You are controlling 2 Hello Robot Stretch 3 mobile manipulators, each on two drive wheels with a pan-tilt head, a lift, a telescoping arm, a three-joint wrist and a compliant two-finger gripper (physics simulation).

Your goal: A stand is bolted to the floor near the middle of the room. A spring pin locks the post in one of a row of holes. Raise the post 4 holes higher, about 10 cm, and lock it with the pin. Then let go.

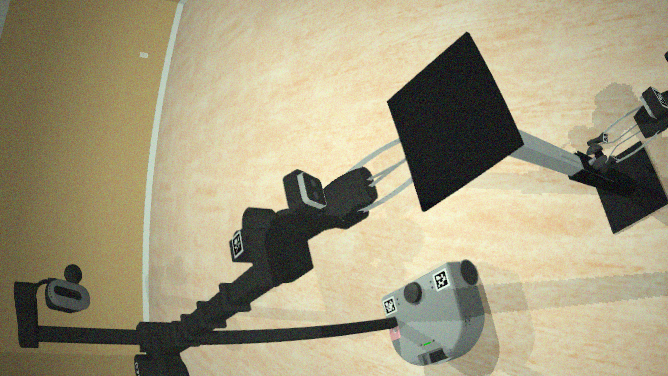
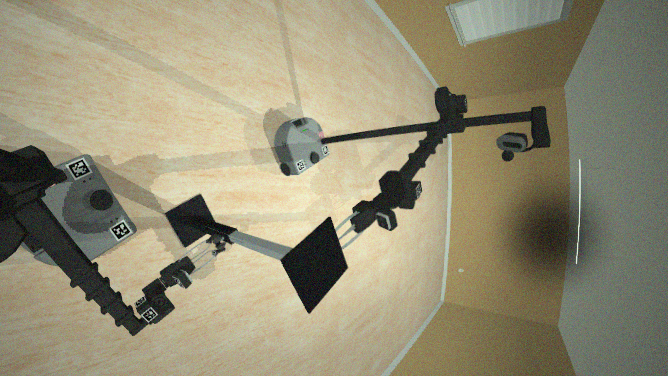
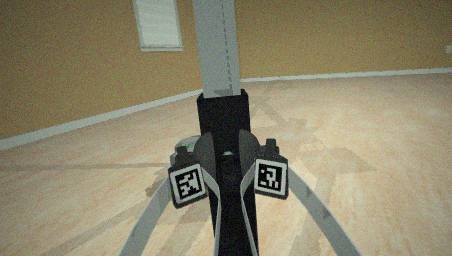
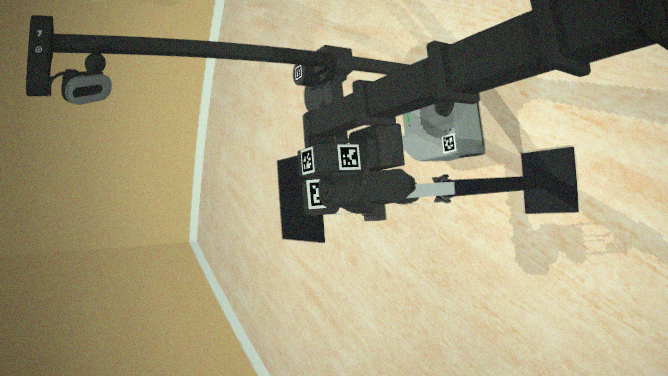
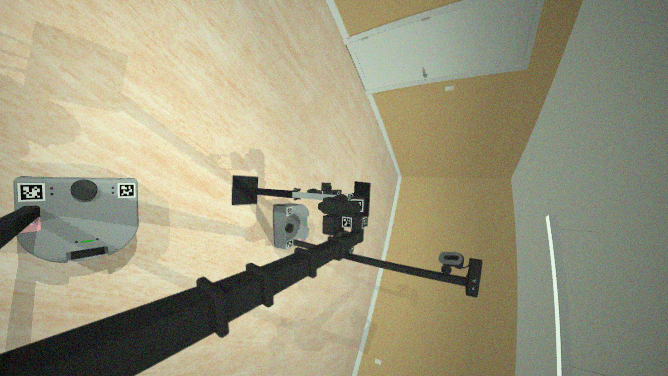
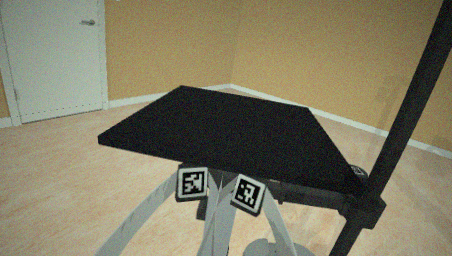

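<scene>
The stand's grey post (image 1: 547,152) (image 3: 215,50) (image 4: 435,189) rises upright from a black sleeve (image 3: 223,117) (image 4: 490,185) and shows a line of small holes. A square black top plate (image 1: 455,122) (image 2: 315,265) (image 6: 225,130) caps it. The r1 gripper (image 3: 227,150) (image 1: 598,156) is at the sleeve's front, its fingertips close on either side of the dark pin knob (image 3: 228,156), seemingly shut on it; the knob blends into the sleeve. The r2 gripper (image 6: 220,176) is under the top plate's near edge with its fingertips together, seemingly empty. The fingertips are partly hidden by the plate.
The black base plate (image 4: 550,200) (image 5: 245,190) lies on the floor. The r2 base (image 1: 435,315) (image 2: 300,145) and mast (image 6: 415,100) stand beyond the stand from r1. The r1 base (image 4: 445,135) (image 5: 290,225) is close to the base plate. A door (image 6: 55,60) is in the wall.
</scene>
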